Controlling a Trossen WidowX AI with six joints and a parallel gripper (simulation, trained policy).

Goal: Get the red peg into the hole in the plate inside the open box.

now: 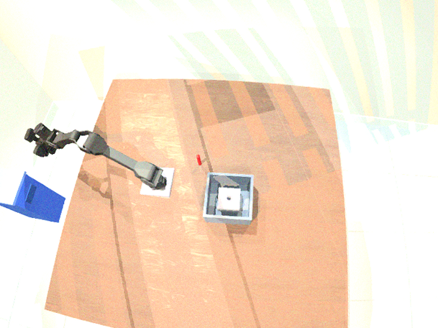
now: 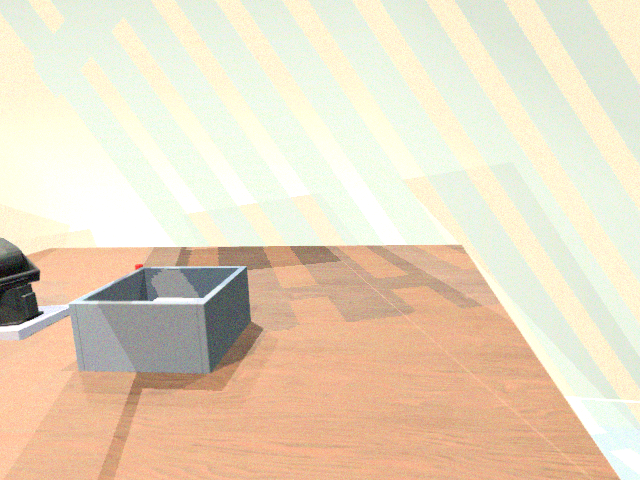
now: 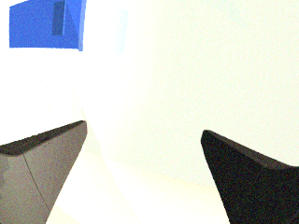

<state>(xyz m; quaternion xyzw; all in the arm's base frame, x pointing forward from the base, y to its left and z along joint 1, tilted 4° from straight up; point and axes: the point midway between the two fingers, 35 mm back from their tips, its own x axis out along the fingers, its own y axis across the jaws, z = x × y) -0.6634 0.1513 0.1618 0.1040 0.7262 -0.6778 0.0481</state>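
The red peg is 88 cm ahead of my gripper tip, 8 cm below it and 5 cm to the right of it. From my gripper tip the other things lie so: grey box 102 cm ahead, 23 cm to the right, 9 cm below.
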